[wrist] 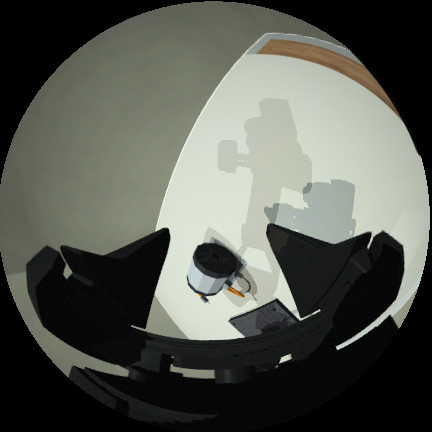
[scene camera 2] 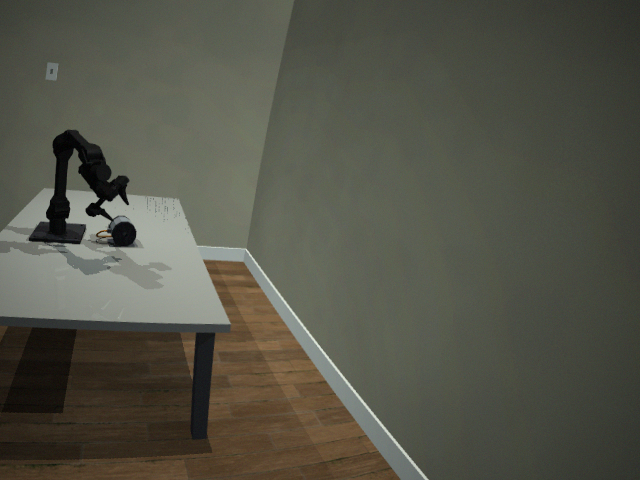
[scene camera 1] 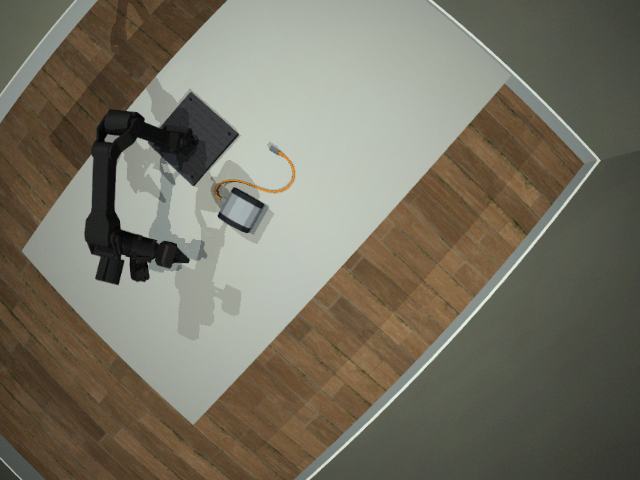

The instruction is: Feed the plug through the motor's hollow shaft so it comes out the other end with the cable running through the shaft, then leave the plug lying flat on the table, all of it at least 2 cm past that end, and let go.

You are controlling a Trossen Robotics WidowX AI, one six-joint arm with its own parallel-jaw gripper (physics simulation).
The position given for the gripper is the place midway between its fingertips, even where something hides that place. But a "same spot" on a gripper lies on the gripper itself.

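Scene:
The gripper appears in scene camera 1 (181,259), in scene camera 2 and in the wrist view. On the gripper, (scene camera 2: 122,190) and (wrist: 86,251) are one and the same spot.

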